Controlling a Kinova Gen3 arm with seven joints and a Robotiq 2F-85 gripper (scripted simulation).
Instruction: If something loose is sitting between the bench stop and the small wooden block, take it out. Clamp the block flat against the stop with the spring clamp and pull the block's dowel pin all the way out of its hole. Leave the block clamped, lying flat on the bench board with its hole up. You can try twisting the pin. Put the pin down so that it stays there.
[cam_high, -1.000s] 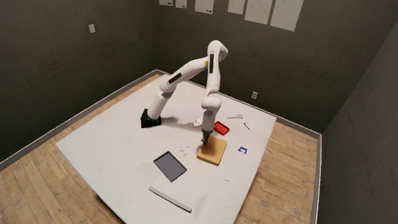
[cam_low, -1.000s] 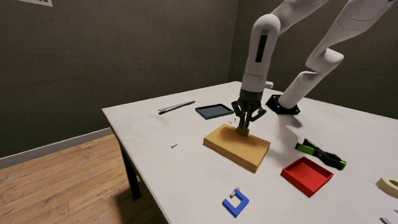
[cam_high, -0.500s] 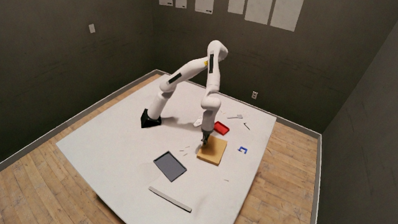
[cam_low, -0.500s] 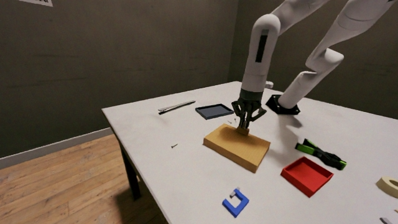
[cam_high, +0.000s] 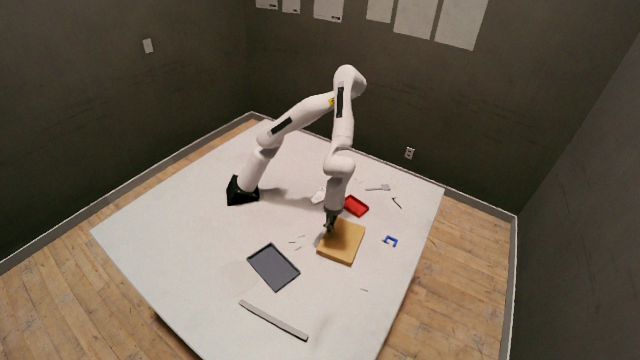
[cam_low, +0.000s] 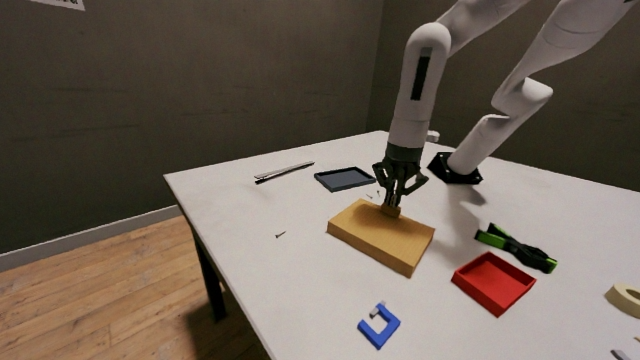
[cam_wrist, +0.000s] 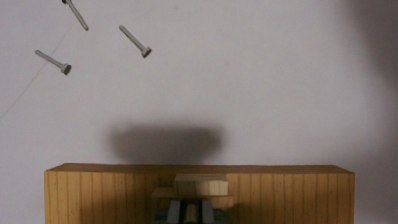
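Now: the dowel pin 20 mm below my hand. From my hand the other things lie so: grey tray 260 mm to the right, 70 mm below, 50 mm behind; red tray 220 mm to the left, 70 mm below, 40 mm behind; small wooden block 30 mm below.
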